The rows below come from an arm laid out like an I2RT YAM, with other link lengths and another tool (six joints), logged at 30 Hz.
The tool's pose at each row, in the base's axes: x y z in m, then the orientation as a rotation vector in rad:
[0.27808 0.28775 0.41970 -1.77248 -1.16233 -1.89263]
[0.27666 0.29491 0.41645 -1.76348 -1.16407 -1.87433]
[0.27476 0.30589 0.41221 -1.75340 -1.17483 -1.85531]
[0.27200 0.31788 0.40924 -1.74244 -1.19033 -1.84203]
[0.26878 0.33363 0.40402 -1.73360 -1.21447 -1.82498]
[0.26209 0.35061 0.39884 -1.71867 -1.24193 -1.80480]
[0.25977 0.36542 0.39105 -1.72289 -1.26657 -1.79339]
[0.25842 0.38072 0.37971 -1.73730 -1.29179 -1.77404]
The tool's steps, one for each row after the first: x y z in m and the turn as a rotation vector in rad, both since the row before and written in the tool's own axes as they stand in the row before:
[-0.00059 -0.00662 0.00444 0.01645 0.00232 0.00880]
[-0.00037 -0.00958 0.00709 0.01950 0.00050 0.00308]
[0.00124 -0.01025 0.00733 0.01722 0.00081 -0.00307]
[0.00035 -0.01343 0.01026 0.02056 -0.00386 -0.00736]
[0.00157 -0.01649 0.00924 0.02601 -0.00136 -0.00802]
[-0.00225 -0.01261 0.01101 0.01068 -0.01235 -0.01141]
[-0.00529 -0.01330 0.01264 0.01116 -0.02103 -0.00846]

